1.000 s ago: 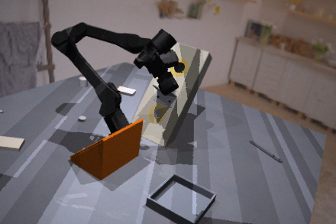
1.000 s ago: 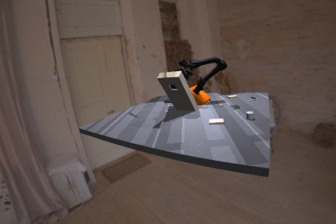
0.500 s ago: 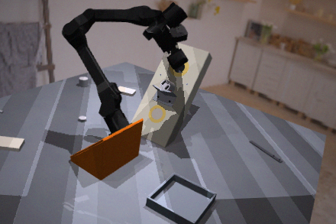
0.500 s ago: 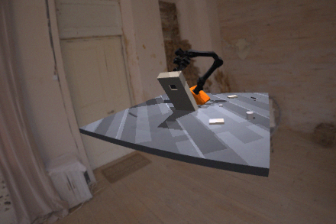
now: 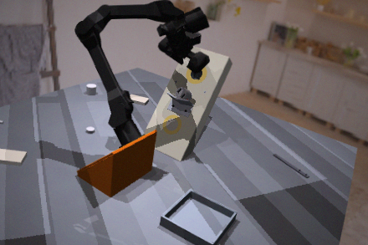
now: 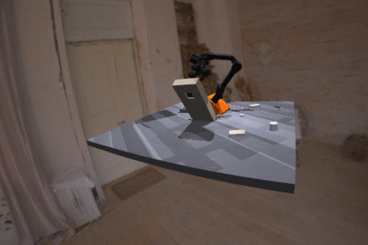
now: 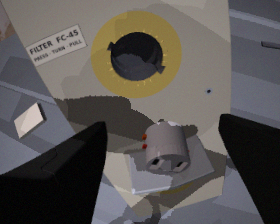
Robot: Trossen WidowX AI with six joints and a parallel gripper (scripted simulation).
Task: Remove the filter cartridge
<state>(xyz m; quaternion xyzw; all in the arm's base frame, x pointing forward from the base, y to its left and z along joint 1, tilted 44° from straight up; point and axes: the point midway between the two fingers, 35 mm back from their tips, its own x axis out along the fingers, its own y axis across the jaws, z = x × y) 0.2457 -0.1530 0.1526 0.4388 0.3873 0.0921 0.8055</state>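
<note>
Right now my gripper tip is 100 mm above the white round filter cartridge and 10 mm past it. Also, from my gripper tip: shallow grey tray (330 mm behind, 280 mm to the right, 280 mm below); then beige service panel (120 mm below, 40 mm ahead).
</note>
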